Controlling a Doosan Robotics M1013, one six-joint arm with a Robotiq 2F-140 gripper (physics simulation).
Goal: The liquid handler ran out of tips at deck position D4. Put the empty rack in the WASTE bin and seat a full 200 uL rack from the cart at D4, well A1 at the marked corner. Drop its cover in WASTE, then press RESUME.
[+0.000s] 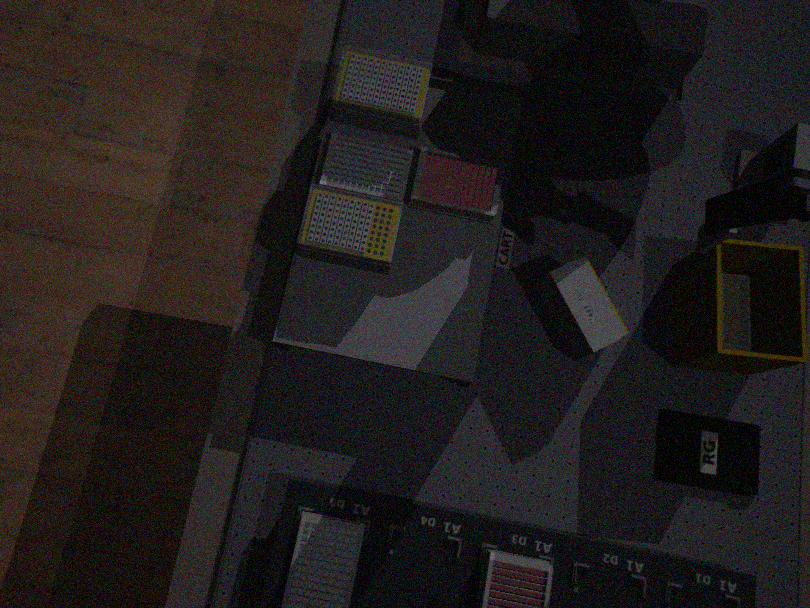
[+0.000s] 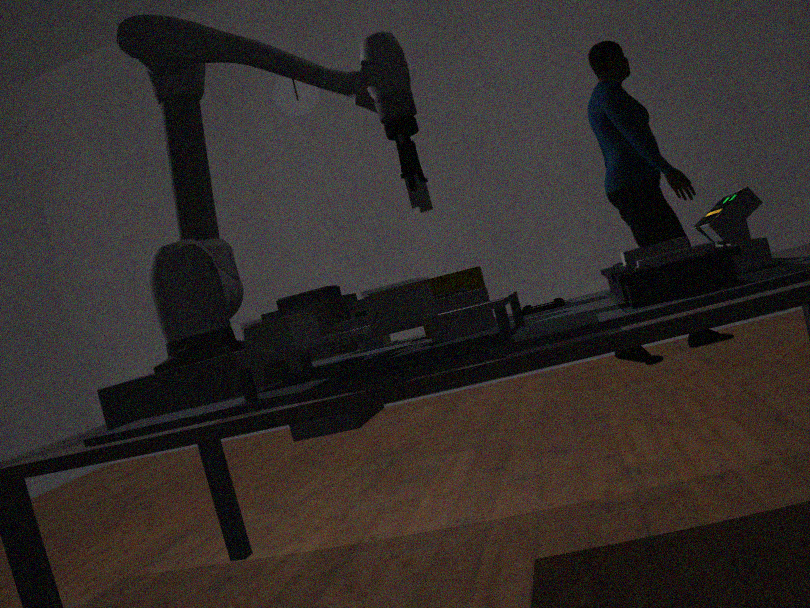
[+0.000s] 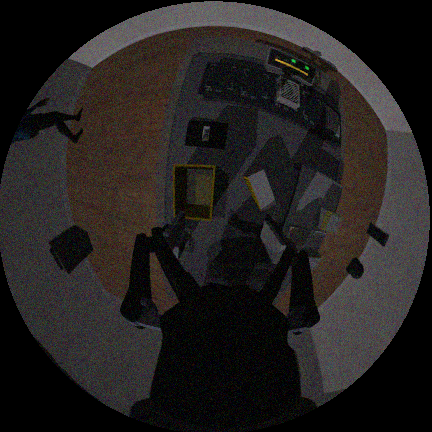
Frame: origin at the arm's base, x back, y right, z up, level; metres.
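Seen in the pictures: gripper, fingertip midpoint: (image 1: 761, 249) (image 2: 423, 208) (image 3: 224, 223); arm's base at its link origin: (image 2: 205, 359).
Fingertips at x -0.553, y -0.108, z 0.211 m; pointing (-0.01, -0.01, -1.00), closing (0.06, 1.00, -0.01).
Note:
Pixels of each thing's top centre, then the offset from my fingertips to it. "spot": a spot on its surface instead.
- empty rack at its top centre: (image 1: 589, 302) (image 2: 453, 295) (image 3: 262, 190) dx -0.025, dy +0.126, dz -0.208 m
- cart at its top centre: (image 1: 404, 212) (image 2: 385, 325) (image 3: 310, 225) dx +0.093, dy +0.396, dz -0.227 m
- yellow WASTE bin at its top centre: (image 1: 760, 298) (image 2: 447, 274) (image 3: 191, 192) dx -0.013, dy -0.088, dz -0.158 m
- yellow-edged full rack at its top centre: (image 1: 382, 80) (image 2: 278, 314) (image 3: 310, 264) dx +0.262, dy +0.442, dz -0.163 m
- yellow rack with some empty holes, top centre: (image 1: 350, 223) (image 2: 396, 287) (image 3: 331, 222) dx +0.048, dy +0.469, dz -0.169 m
- clear-topped rack at its top centre: (image 1: 367, 166) (image 2: 343, 332) (image 3: 315, 238) dx +0.155, dy +0.456, dz -0.219 m
- red rack at its top centre: (image 1: 458, 181) (image 2: 363, 315) (image 3: 297, 237) dx +0.138, dy +0.322, dz -0.202 m
- Slot D4 at a spot on its surface: (image 1: 418, 566) spot: dx -0.393, dy +0.342, dz -0.238 m
- control panel at a spot on its surface: (image 2: 722, 204) (image 3: 294, 63) spot: dx -0.581, dy +0.248, dz -0.164 m
- grey rack at its top centre: (image 1: 322, 569) (image 2: 672, 251) (image 3: 333, 120) dx -0.403, dy +0.466, dz -0.223 m
- black box marked RG at its top centre: (image 1: 711, 452) (image 2: 542, 303) (image 3: 205, 132) dx -0.215, dy -0.075, dz -0.279 m
My gripper (image 2: 420, 195) (image 3: 224, 223) is open, with nothing between the fingers, high above the table. A white box with a yellow edge, which looks like the empty rack (image 1: 590, 306) (image 3: 262, 191), lies on its side between the cart (image 1: 386, 350) and the yellow WASTE bin (image 1: 762, 244) (image 2: 461, 282) (image 3: 194, 166), outside the bin. On the cart stand a yellow-edged full rack (image 1: 382, 85), a yellow rack with some empty holes (image 1: 350, 225), a clear-topped rack (image 1: 367, 164) and a red rack (image 1: 454, 183). Slot D4 (image 1: 418, 566) holds no rack. The control panel (image 2: 722, 204) (image 3: 291, 65) shows green and amber lights.
A grey rack (image 1: 325, 562) stands at D5 and a red one (image 1: 516, 585) at D3. A black box marked RG (image 1: 673, 451) (image 3: 195, 132) stands between bin and deck. A person (image 2: 624, 143) stands beyond the table. Dark shadows cross the scene.

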